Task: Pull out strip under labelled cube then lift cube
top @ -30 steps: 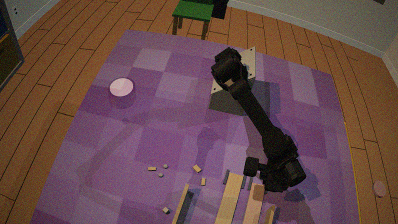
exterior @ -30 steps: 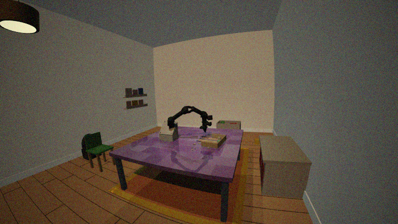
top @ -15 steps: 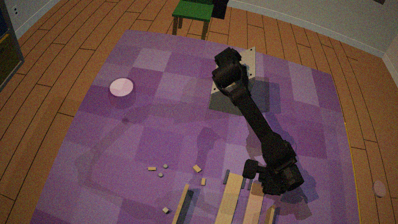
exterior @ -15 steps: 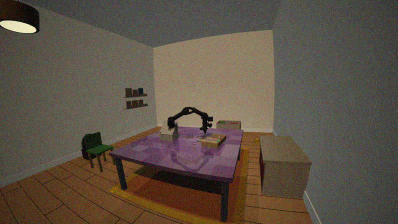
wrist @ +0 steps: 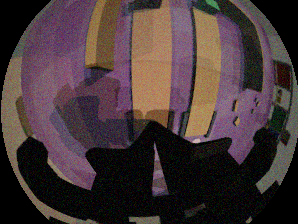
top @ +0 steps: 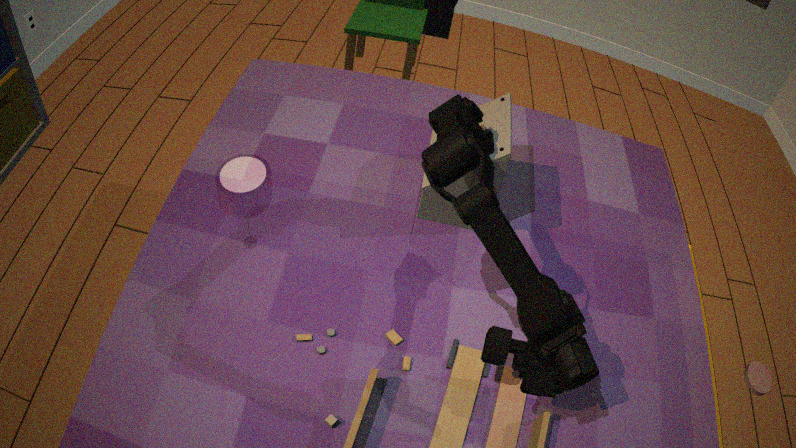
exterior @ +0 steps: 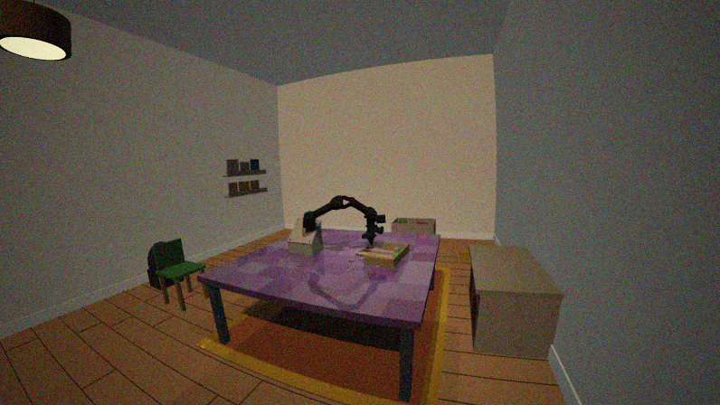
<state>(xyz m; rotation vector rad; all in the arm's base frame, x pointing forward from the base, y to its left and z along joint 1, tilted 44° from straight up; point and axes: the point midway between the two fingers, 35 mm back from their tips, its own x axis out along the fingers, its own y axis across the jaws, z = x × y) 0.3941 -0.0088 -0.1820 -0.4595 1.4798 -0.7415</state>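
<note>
My gripper tip is 8 cm short of the strip, 4 cm above it and 1 cm to the left of it. Round my gripper tip: labelled cube (19 cm ahead, 3 cm to the right, 2 cm below).
</note>
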